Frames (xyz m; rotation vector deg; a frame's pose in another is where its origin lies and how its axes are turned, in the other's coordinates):
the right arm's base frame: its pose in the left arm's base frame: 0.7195 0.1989 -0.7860 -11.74 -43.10 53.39
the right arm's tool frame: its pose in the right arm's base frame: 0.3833 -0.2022 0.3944 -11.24 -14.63 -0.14
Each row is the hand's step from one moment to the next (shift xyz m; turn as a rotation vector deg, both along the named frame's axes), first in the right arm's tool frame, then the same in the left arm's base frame.
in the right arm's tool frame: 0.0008 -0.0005 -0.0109 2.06 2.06 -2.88
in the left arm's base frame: 0.0096 0.0027 -0.0044 1.77 3.48 -1.24
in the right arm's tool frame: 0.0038 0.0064 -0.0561 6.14 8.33 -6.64
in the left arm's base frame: 0.0450 0.0195 -0.0282 2.53 11.33 -4.05
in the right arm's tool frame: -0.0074 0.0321 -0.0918 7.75 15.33 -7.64
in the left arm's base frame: 0.0605 0.0357 -0.0677 0.15 17.20 -7.58
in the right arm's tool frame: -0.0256 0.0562 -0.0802 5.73 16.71 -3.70
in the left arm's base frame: 0.0355 0.0350 -0.0881 -4.23 15.71 -7.82
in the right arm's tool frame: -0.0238 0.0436 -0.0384 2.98 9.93 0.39
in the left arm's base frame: 0.0066 0.0189 -0.0595 -4.78 8.44 -3.68
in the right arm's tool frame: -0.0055 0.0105 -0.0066 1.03 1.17 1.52
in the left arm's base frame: -0.0006 0.0041 -0.0129 -1.70 1.16 0.72
